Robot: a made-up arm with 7 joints. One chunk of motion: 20 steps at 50 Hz.
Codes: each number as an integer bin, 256 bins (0 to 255) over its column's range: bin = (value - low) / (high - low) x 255, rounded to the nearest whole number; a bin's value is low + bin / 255 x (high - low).
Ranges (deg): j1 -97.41..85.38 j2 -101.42..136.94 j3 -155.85..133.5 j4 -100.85..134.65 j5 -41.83..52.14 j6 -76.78..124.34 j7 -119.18..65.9
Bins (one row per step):
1: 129 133 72 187 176 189 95
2: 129 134 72 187 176 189 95
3: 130 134 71 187 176 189 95
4: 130 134 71 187 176 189 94
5: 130 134 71 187 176 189 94
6: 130 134 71 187 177 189 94
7: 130 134 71 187 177 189 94
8: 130 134 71 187 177 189 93
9: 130 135 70 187 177 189 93
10: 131 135 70 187 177 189 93
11: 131 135 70 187 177 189 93
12: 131 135 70 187 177 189 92
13: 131 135 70 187 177 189 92
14: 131 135 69 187 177 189 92
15: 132 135 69 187 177 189 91
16: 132 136 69 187 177 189 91
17: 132 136 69 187 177 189 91
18: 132 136 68 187 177 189 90
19: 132 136 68 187 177 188 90
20: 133 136 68 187 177 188 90
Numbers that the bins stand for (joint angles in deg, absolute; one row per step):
1: -4.94 22.90 -74.15 71.85 23.03 72.29 -50.23
2: -4.94 23.84 -74.15 71.85 23.03 72.29 -50.23
3: -4.22 23.84 -75.29 71.85 23.03 72.29 -50.23
4: -4.22 23.84 -75.29 71.85 23.03 72.29 -50.95
5: -4.22 23.84 -75.29 71.85 23.03 72.29 -50.95
6: -4.22 23.84 -75.29 71.85 23.40 72.29 -50.95
7: -4.22 23.84 -75.29 71.85 23.40 72.29 -50.95
8: -4.22 23.84 -75.29 71.85 23.40 72.29 -51.68
9: -4.22 24.77 -76.42 71.85 23.40 72.29 -51.68
10: -3.51 24.77 -76.42 71.85 23.40 72.29 -51.68
11: -3.51 24.77 -76.42 71.85 23.40 72.29 -51.68
12: -3.51 24.77 -76.42 71.85 23.40 72.29 -52.41
13: -3.51 24.77 -76.42 71.85 23.40 72.29 -52.41
14: -3.51 24.77 -77.56 71.85 23.40 72.29 -52.41
15: -2.79 24.77 -77.56 71.85 23.40 72.29 -53.13
16: -2.79 25.71 -77.56 71.85 23.40 72.29 -53.13
17: -2.79 25.71 -77.56 71.85 23.40 72.29 -53.13
18: -2.79 25.71 -78.69 71.85 23.40 72.29 -53.86
19: -2.79 25.71 -78.69 71.85 23.40 71.50 -53.86
20: -2.07 25.71 -78.69 71.85 23.40 71.50 -53.86

